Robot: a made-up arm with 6 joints.
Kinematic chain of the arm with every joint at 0, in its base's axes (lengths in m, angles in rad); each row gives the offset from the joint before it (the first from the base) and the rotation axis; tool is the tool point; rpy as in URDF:
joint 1: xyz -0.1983 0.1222 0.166 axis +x
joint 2: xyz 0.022 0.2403 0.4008 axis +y
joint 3: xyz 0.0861 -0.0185 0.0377 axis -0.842 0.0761 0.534
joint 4: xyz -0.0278 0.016 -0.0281 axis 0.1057 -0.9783 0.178
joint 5: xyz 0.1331 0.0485 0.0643 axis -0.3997 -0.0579 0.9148
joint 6: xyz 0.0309 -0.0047 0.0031 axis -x
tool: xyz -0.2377 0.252 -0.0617 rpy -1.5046 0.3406 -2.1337
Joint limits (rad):
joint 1: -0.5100..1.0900
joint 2: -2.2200..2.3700
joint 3: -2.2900..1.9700
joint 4: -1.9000..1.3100
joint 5: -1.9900..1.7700
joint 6: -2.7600..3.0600
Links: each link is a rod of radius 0.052 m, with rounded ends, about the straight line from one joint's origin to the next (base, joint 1, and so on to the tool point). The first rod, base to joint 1, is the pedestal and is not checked.
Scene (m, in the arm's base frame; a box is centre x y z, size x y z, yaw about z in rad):
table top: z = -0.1
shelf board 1: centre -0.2 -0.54 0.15 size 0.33 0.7 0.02 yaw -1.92
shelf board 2: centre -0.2 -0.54 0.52 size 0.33 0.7 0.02 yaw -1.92
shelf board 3: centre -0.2 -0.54 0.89 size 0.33 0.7 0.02 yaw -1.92
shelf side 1: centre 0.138 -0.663 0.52 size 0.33 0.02 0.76 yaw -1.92
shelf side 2: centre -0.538 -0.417 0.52 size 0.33 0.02 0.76 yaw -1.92
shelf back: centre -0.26 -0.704 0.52 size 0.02 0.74 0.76 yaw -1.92
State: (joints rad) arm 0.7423 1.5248 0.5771 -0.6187 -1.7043 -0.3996
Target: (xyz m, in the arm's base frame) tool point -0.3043 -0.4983 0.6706
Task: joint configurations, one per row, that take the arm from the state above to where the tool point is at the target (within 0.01 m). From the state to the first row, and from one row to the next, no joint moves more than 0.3 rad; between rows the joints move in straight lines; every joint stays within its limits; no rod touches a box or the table.
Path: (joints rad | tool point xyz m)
1: 0.7935 1.2688 0.3690 -0.3873 -1.7519 -0.5508 | 0.0498 0.4539 0.5077
2: 0.8447 1.0129 0.1609 -0.1559 -1.7995 -0.7021 | 0.2636 0.2467 0.6129
3: 0.8958 0.7569 -0.0473 0.0755 -1.8472 -0.8533 | 0.3154 -0.0514 0.7130
4: 0.9470 0.5009 -0.2554 0.3070 -1.8948 -1.0045 | 0.1912 -0.3323 0.7596
5: 0.9982 0.2450 -0.4635 0.5384 -1.9424 -1.1557 | -0.0492 -0.4961 0.7370
6: 1.0494 -0.0110 -0.6716 0.7698 -1.9900 -1.3070 | -0.3043 -0.4983 0.6706

